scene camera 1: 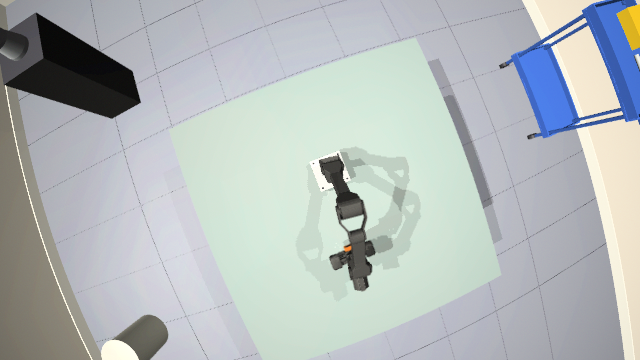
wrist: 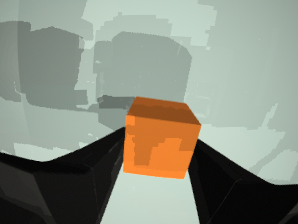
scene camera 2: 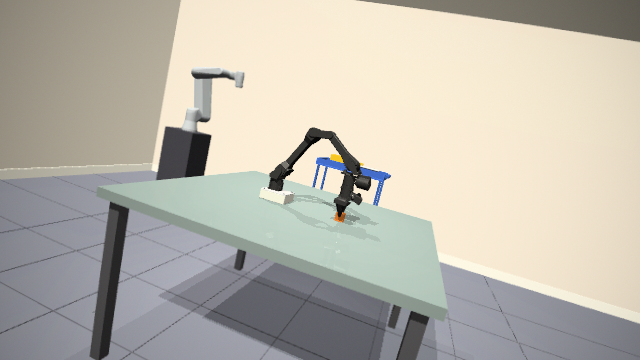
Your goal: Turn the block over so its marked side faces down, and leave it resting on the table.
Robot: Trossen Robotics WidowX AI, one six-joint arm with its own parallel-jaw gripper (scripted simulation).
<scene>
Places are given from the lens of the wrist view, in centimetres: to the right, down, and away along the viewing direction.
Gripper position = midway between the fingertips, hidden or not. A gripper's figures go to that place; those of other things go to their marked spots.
my gripper [wrist: 158,137]: 1, 2, 10
orange block [wrist: 160,137]: 1, 2, 8
</scene>
